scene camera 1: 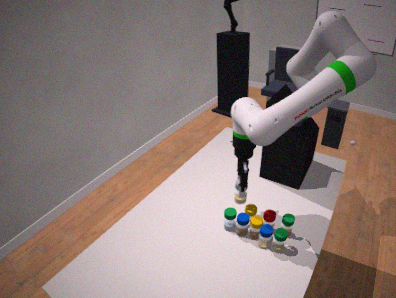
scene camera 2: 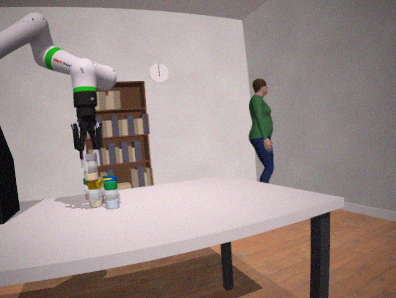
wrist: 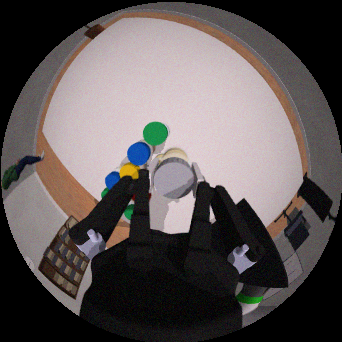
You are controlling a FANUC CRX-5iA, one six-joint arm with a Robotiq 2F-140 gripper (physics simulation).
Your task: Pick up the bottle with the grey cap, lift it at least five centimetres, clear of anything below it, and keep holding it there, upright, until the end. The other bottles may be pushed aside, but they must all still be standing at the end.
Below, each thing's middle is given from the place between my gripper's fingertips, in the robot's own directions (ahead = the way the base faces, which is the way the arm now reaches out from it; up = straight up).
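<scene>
Grey-capped bottle [wrist: 173, 178] right at my hand.
</scene>
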